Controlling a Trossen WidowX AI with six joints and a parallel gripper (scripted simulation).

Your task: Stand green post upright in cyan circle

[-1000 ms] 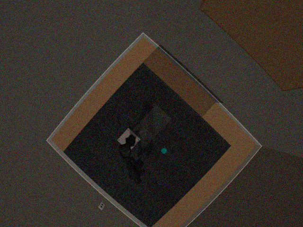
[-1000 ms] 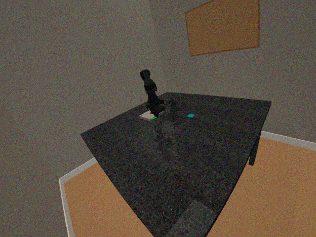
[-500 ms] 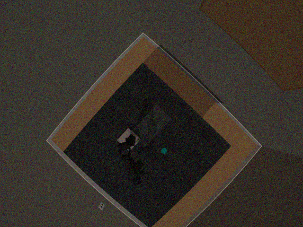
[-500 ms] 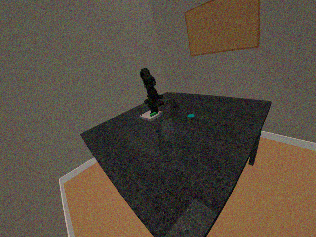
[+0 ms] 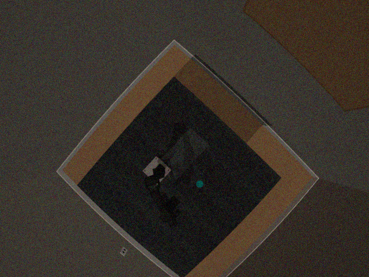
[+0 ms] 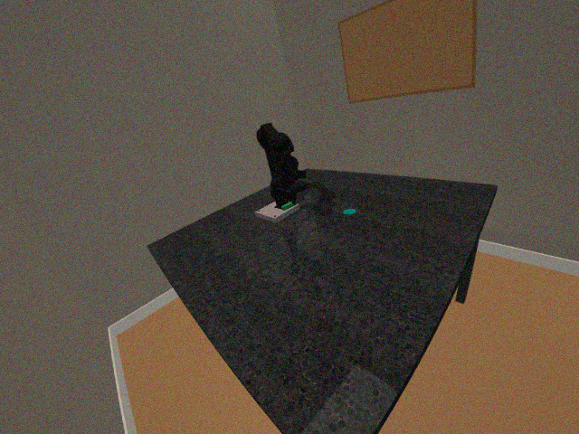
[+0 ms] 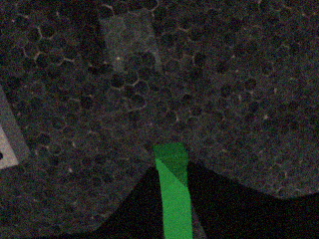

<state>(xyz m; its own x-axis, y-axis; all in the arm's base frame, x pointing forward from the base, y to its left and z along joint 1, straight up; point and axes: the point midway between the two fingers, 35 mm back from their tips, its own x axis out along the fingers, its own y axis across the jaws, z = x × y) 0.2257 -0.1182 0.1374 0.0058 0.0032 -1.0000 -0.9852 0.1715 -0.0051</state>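
Right now the cyan circle is 11 cm ahead of my gripper tip, 23 cm to the left of it and 13 cm below it. Round my gripper tip: green post: 2 cm to the right.
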